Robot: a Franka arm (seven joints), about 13 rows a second.
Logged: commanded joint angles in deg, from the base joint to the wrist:
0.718, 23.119, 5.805, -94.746, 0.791, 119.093, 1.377
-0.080, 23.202, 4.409, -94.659, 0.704, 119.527, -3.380
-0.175, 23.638, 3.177, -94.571, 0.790, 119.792, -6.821
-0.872, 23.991, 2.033, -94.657, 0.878, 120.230, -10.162
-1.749, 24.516, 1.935, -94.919, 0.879, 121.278, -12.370
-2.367, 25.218, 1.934, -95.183, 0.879, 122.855, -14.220
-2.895, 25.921, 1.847, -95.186, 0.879, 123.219, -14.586
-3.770, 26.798, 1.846, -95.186, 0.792, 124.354, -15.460
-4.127, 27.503, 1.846, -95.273, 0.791, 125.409, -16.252
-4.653, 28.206, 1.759, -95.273, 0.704, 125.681, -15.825
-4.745, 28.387, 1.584, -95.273, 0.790, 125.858, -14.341
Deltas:
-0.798, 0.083, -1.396, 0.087, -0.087, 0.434, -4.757
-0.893, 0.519, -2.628, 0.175, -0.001, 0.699, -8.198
-1.590, 0.872, -3.772, 0.089, 0.087, 1.137, -11.539
-2.467, 1.397, -3.870, -0.173, 0.088, 2.185, -13.747
-3.085, 2.099, -3.871, -0.437, 0.088, 3.762, -15.597
-3.613, 2.802, -3.958, -0.440, 0.088, 4.126, -15.963
-4.488, 3.679, -3.959, -0.440, 0.001, 5.261, -16.837
-4.845, 4.384, -3.959, -0.527, 0.000, 6.316, -17.629
-5.371, 5.087, -4.046, -0.527, -0.087, 6.588, -17.202
-5.463, 5.268, -4.221, -0.527, -0.001, 6.765, -15.718

